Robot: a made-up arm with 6 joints.
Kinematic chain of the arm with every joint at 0, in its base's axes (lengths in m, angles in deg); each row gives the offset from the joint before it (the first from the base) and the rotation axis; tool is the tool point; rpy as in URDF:
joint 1: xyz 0 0 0.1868 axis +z
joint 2: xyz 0 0 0 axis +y
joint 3: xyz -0.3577 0 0.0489 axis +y
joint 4: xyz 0.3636 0 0.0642 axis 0.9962 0 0.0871
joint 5: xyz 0 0 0 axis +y
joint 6: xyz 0.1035 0 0.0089 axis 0.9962 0 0.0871
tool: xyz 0 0 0 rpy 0 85 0
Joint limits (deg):
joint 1: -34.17..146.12
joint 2: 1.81..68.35
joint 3: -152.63..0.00
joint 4: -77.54..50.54
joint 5: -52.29..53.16
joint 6: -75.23..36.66
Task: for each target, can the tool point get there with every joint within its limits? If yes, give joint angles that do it. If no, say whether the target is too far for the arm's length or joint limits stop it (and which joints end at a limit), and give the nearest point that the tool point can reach.
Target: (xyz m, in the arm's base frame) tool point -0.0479 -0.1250 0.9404
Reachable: yes | joints 68.96 45.17 -115.84 5.89 -1.15 -3.33
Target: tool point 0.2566 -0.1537 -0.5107
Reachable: no: joint limits stop it (at a limit: joint 2, joint 3) | nearest point 0.1146 -0.0686 0.1225 | short by 0.655 m
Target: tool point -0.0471 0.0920 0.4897
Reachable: yes | joints 120.31 13.91 -28.28 -17.93 10.36 -54.89
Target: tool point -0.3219 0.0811 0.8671
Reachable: yes | joints -14.74 27.56 -112.68 39.48 -3.11 -59.82
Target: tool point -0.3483 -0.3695 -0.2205
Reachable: no: joint limits stop it (at a limit: joint 1, joint 2, joint 3, joint 4, joint 5) | nearest point -0.1088 -0.0043 0.1438 | short by 0.569 m
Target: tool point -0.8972 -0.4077 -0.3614
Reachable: no: too far | nearest point -0.7251 -0.3295 0.3194 | short by 0.707 m
